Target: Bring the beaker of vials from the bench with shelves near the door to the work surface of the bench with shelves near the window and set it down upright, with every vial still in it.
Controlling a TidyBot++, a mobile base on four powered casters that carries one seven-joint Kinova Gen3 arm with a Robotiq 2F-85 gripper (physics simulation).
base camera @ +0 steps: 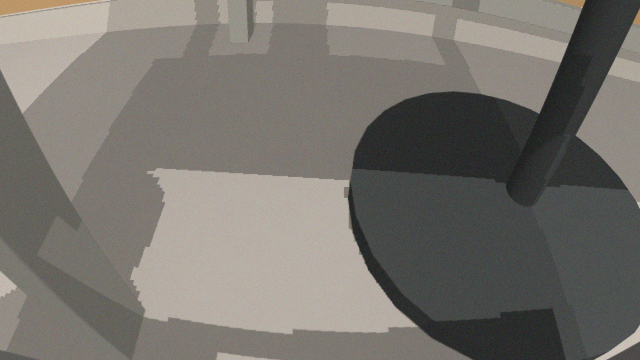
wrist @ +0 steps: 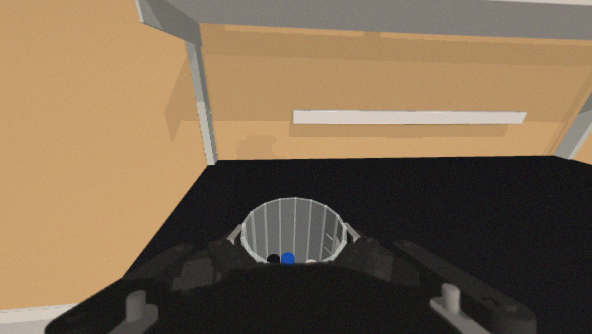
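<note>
The clear beaker (wrist: 294, 225) is in the wrist view's lower middle, upright as far as its rim shows, with a black-capped vial (wrist: 273, 258), a blue-capped vial (wrist: 287, 258) and a white-capped vial (wrist: 311, 261) inside. My gripper (wrist: 293, 235) is shut on the beaker, one fingertip on each side of its rim. The black work surface (wrist: 425, 200) of a bench lies under and behind the beaker. The beaker's lower part is hidden by the gripper, so I cannot tell whether it touches the surface.
Grey shelf posts (wrist: 206, 115) (wrist: 575, 132) stand at the left and right of the surface, with a grey shelf (wrist: 375, 17) above. A white strip (wrist: 407, 117) is on the tan wall behind. In the base view, a dark round stool base (base camera: 450, 250) is at the right, and a grey bench leg (base camera: 45, 190) at the left.
</note>
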